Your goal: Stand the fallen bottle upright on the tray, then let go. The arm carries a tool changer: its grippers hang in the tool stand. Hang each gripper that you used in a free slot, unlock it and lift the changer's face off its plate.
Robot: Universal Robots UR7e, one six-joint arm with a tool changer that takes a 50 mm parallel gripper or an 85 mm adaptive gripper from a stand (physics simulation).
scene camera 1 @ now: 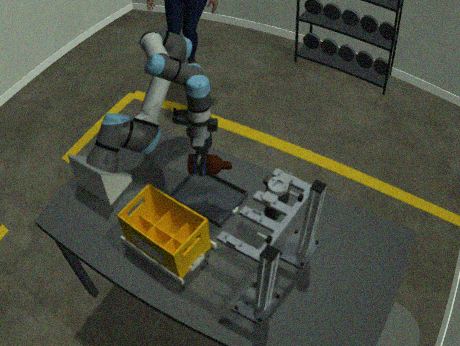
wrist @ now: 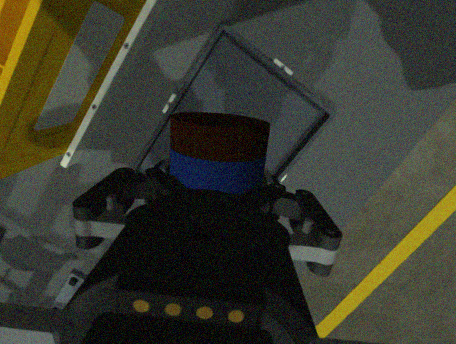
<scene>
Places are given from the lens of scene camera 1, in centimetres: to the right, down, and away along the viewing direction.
tool stand [scene camera 1: 259, 300]: 10, 42, 134
</scene>
